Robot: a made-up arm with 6 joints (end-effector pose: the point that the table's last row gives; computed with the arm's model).
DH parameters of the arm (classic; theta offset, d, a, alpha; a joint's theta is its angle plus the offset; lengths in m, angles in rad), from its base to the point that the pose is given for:
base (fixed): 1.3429 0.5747 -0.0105 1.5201
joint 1: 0 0.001 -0.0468 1.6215
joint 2: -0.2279 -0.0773 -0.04 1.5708
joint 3: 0.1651 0 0.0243 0
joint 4: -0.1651 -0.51 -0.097 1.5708
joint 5: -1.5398 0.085 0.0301 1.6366
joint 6: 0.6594 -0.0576 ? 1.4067
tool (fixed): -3.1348 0.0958 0 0
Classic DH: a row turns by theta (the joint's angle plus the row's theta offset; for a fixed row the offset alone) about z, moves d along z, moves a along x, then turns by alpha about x.
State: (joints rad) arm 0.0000 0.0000 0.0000 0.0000 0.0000 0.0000
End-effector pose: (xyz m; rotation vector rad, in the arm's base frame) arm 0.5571 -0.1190 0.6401 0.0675 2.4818 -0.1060
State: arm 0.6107 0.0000 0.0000 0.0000 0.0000 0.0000
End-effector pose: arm 0.5513 -0.1429 0.6452 0.2756 2.2942 0.6292
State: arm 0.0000 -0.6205 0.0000 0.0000 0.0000 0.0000
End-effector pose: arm 0.4876 0.2236 0.6401 -0.6945 2.3875 0.1577
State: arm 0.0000 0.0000 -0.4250 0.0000 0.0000 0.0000
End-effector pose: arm 0.5571 -0.1121 0.6316 0.2460 2.4637 0.4224
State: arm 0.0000 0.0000 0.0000 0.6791 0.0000 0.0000
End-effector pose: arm 0.5571 -0.1136 0.6713 -0.2194 2.3160 -0.9311
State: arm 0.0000 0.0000 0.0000 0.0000 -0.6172 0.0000
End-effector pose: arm 0.5751 -0.1625 0.6401 0.8293 2.3762 -0.3630
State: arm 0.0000 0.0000 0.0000 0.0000 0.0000 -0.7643
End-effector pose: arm 0.4822 -0.1217 0.6456 0.0550 -3.0349 0.1523
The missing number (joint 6, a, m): -0.0347
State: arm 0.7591 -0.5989 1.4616 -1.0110 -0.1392 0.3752
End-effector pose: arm 0.5003 0.0804 0.8783 -0.0854 1.6148 0.4078
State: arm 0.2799 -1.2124 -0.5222 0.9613 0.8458 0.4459
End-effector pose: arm 0.1629 0.4047 0.8003 -1.8646 0.9619 0.6805
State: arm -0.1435 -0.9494 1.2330 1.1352 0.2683 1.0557
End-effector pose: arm 0.3325 0.4567 0.5161 -1.9944 -0.1109 -0.9309
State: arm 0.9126 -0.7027 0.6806 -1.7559 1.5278 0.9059
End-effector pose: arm 0.3294 0.0226 0.8800 -0.2254 -0.6233 2.1480
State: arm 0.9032 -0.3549 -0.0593 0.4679 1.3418 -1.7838
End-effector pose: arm 0.4177 -0.1969 0.7880 1.9456 -1.9919 1.1826
